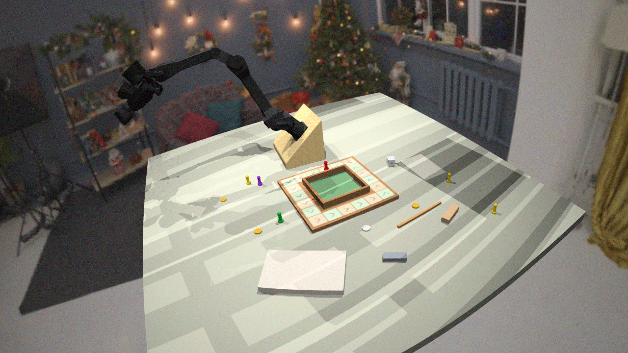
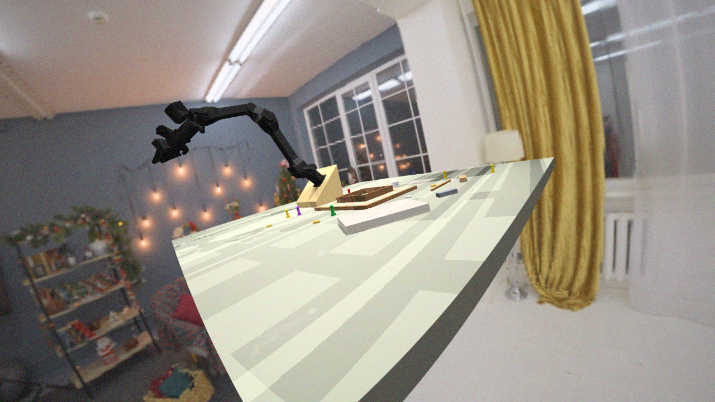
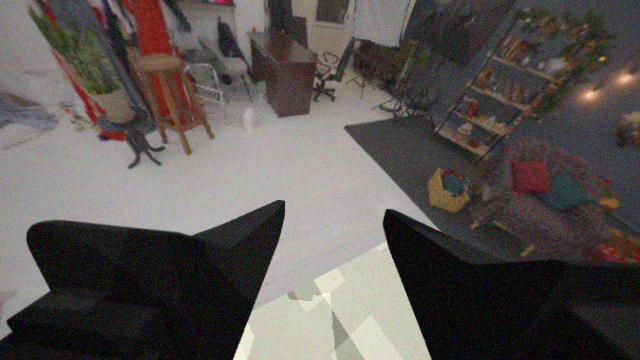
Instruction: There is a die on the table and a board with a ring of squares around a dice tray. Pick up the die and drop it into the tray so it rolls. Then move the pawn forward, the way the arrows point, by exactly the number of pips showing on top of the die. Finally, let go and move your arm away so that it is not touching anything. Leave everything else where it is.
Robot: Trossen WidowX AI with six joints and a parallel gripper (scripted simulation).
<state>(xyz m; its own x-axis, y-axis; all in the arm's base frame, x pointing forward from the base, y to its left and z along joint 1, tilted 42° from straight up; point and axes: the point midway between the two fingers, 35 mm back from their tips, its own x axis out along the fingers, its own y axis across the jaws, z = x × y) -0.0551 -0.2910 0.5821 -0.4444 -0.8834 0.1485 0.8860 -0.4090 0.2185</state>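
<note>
Right now my gripper tip is 290 mm short of the white die, 880 mm to the right of it and 310 mm above it. Round my gripper tip: purple pawn: 190 mm ahead, 440 mm to the left, 310 mm below; red pawn: 230 mm ahead, 660 mm to the left, 300 mm below; green pawn: 410 mm ahead, 450 mm to the left, 310 mm below.
</note>
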